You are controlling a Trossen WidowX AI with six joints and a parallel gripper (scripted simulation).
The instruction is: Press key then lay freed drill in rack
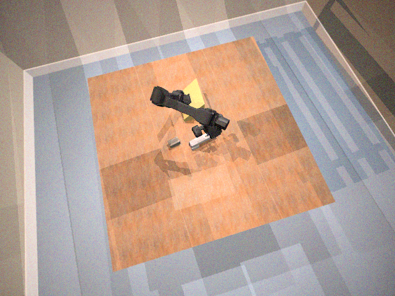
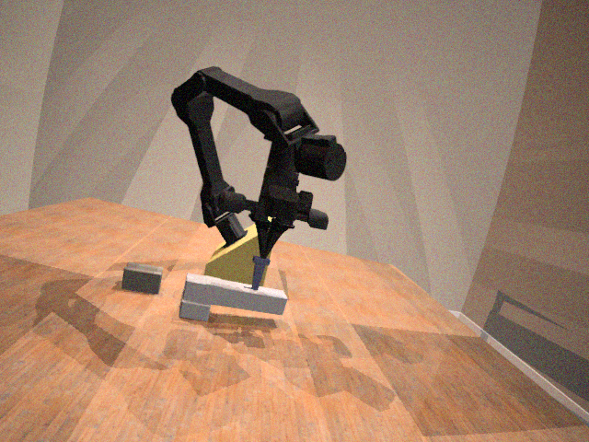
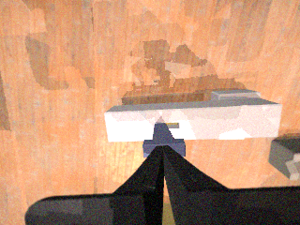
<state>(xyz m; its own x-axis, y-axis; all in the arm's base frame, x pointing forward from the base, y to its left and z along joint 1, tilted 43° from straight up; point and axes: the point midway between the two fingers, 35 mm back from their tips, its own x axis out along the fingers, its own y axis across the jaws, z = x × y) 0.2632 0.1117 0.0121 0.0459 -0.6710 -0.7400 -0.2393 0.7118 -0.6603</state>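
Right now the blue key is 30 mm below my gripper tip. Round my gripper tip: grey housing (90 mm below, 40 mm to the right, 10 mm ahead); dark grey rack (220 mm to the right, 100 mm below, 30 mm behind); drill (80 mm below, 60 mm to the right, 10 mm ahead).
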